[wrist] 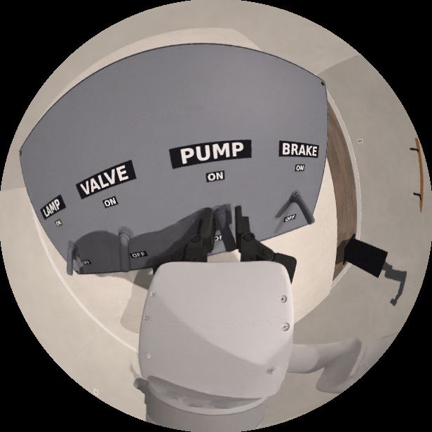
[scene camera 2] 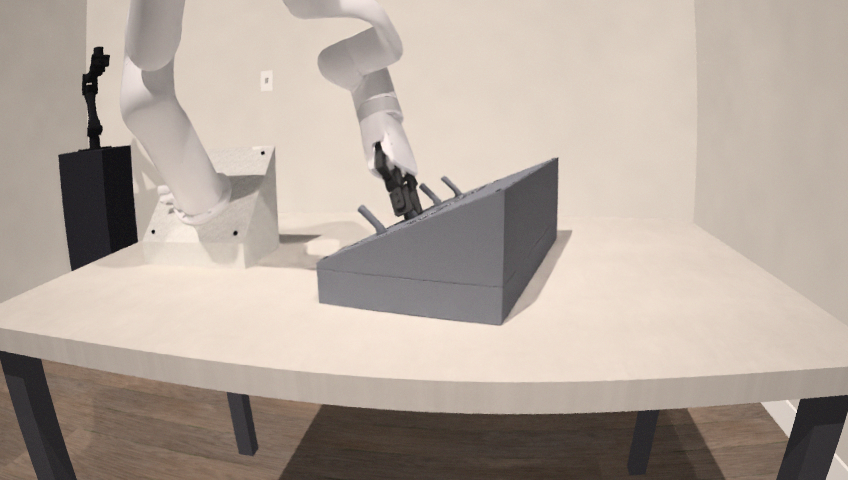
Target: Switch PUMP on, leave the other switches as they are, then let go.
Scene:
My gripper shows in the wrist view and in scene camera 2. The same spot on my gripper: [wrist: 251, 250] is [scene camera 2: 399, 173]. The same spot on a grey sloped switch panel: [wrist: 140, 147] is [scene camera 2: 477, 191].

